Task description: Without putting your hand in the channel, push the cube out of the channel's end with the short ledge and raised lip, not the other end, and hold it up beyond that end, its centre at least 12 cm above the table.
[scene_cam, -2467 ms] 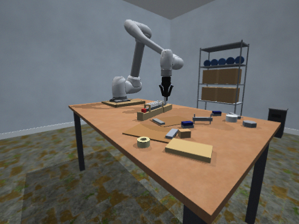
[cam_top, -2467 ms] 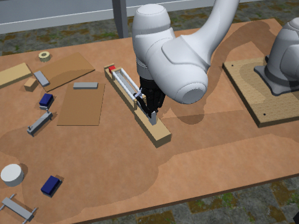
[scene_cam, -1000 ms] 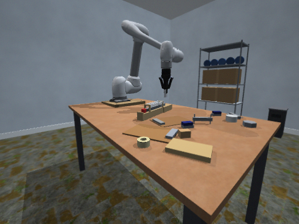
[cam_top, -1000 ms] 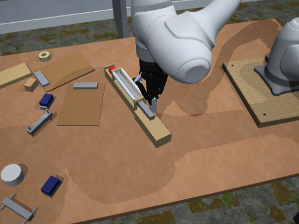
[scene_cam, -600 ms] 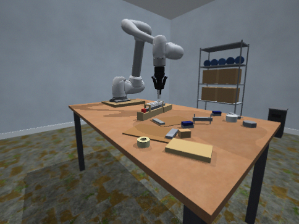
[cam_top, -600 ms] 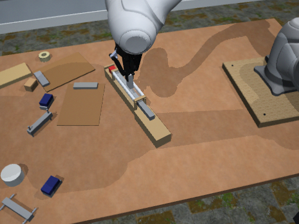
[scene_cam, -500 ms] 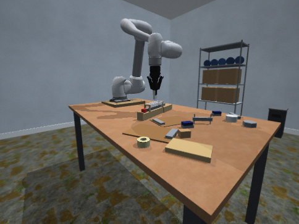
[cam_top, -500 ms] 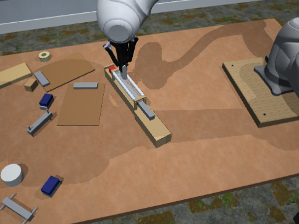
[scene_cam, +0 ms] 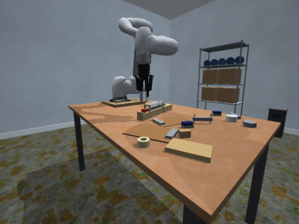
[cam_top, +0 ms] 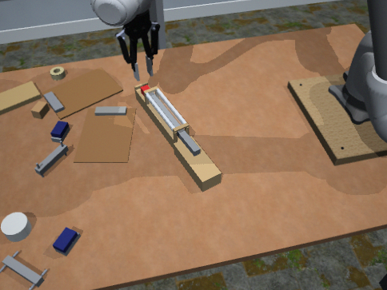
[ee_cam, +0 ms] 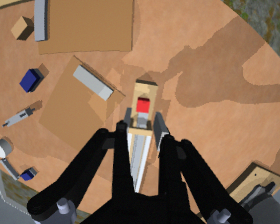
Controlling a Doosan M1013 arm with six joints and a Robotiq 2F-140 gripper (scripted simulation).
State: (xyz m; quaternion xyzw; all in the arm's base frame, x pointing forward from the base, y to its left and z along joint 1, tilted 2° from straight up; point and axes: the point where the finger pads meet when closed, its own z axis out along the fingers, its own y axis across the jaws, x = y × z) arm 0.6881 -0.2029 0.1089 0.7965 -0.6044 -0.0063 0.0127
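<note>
My hand is 9 cm above the red cube. Also, from my hand: blue block (46 cm to the left, 28 cm ahead, 13 cm below); then wooden plank (43 cm ahead, 15 cm to the right, 14 cm below); then wooden channel (13 cm to the left, 9 cm below, 4 cm behind).
</note>
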